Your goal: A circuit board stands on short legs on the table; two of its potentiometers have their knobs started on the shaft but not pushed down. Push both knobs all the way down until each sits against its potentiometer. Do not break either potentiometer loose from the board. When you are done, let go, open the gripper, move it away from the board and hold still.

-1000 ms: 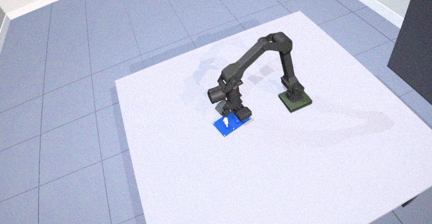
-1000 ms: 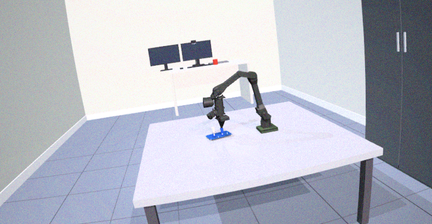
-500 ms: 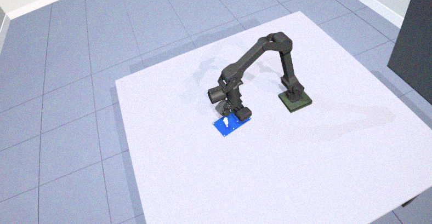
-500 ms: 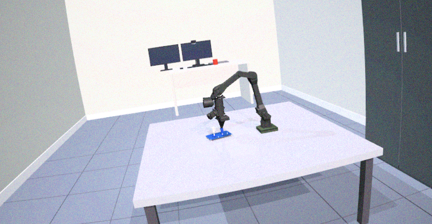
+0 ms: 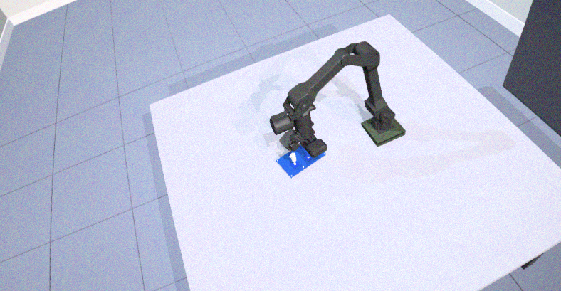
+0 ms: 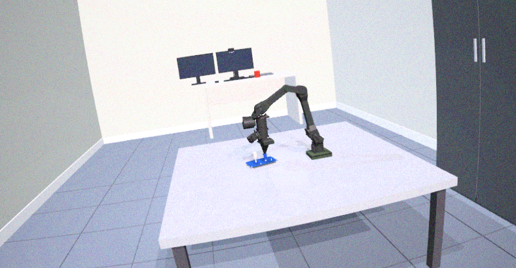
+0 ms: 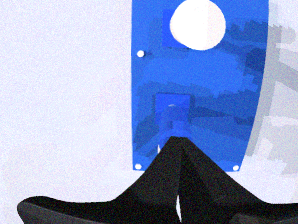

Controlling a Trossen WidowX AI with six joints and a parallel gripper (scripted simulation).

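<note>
My gripper tip is now 6 cm short of the white knob, 1 cm to the right of it and 1 cm below it.
</note>
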